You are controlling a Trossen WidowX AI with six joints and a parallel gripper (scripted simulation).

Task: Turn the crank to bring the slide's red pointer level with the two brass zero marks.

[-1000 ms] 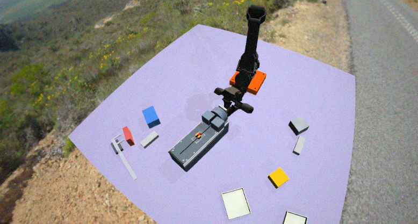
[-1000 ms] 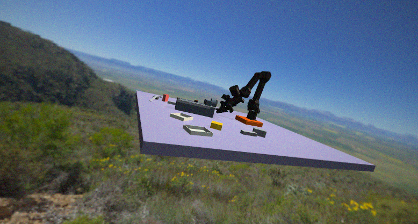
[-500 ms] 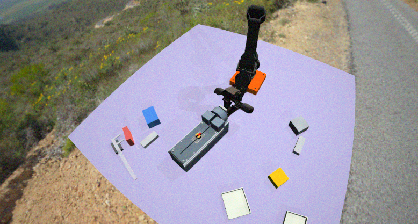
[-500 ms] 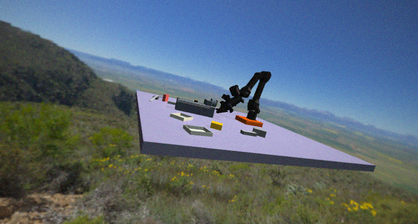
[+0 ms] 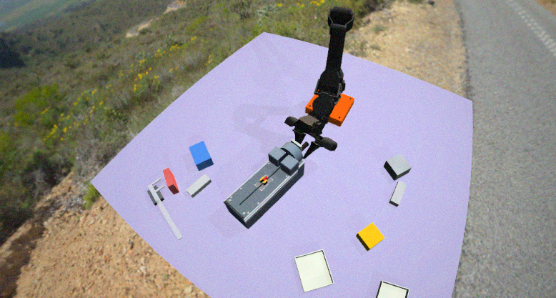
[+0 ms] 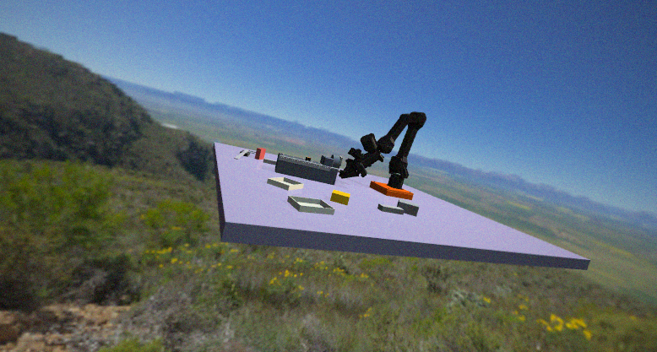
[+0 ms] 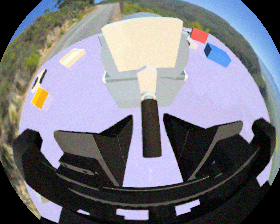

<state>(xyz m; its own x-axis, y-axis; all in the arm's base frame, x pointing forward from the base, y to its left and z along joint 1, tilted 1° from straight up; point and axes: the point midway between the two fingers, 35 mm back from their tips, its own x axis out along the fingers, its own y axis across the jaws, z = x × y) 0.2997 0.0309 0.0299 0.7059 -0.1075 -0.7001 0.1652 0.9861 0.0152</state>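
Now: the dark crank handle 2 cm behind my gripper tip and 2 cm above it. Round my gripper tip: red pointer: 16 cm ahead, 2 cm to the right, 5 cm above; yellow block: 14 cm ahead, 33 cm to the left, 2 cm below; blue block: 17 cm ahead, 30 cm to the right, 2 cm below.
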